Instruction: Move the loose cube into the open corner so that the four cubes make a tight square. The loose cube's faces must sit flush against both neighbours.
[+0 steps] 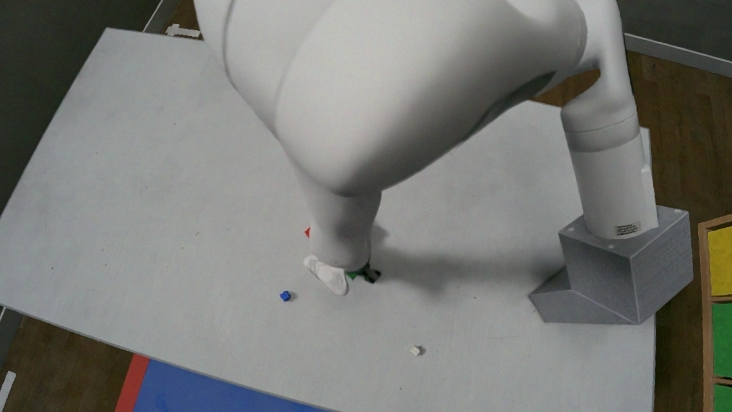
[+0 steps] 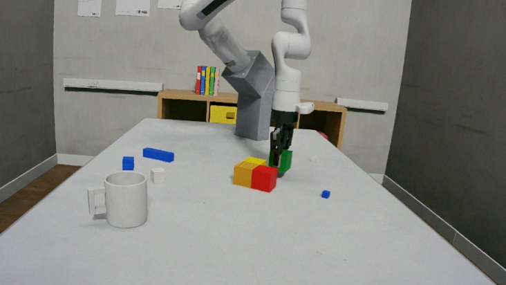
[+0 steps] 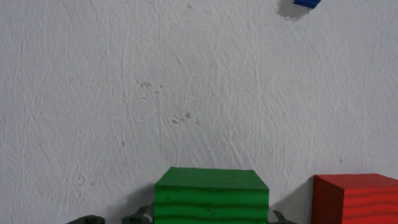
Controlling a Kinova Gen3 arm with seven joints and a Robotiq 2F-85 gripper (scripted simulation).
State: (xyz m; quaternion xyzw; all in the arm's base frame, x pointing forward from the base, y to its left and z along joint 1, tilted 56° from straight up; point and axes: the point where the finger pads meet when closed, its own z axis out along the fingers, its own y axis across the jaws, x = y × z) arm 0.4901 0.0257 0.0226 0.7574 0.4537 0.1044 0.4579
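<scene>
Now: hand 70 mm to the left of the yellow cube and 30 mm above it. The rest, counted from my hand: green cube right at my hand; red cube 70 mm to the right, 70 mm ahead, 30 mm below; orange cube 110 mm to the right, 30 mm below, 30 mm ahead.
</scene>
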